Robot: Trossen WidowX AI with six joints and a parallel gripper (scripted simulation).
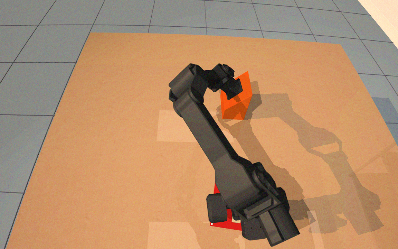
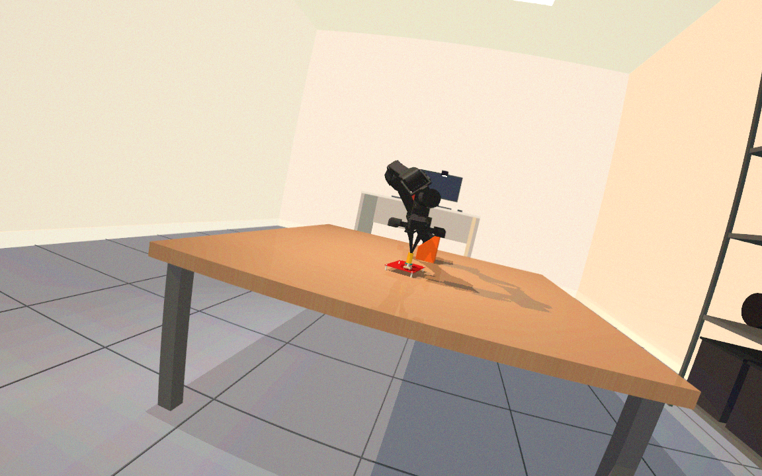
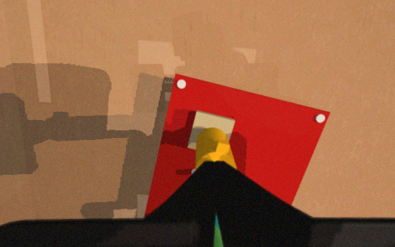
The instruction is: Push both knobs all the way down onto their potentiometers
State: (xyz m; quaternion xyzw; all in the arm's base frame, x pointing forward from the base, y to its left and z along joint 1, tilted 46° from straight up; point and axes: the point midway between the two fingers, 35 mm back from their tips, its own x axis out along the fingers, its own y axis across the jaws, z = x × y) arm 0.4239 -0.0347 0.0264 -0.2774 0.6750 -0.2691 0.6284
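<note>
Right now my gripper tip is 2 cm above the yellow knob. The rest, counted from my gripper tip: green knob: 7 cm behind, 2 cm below.
</note>
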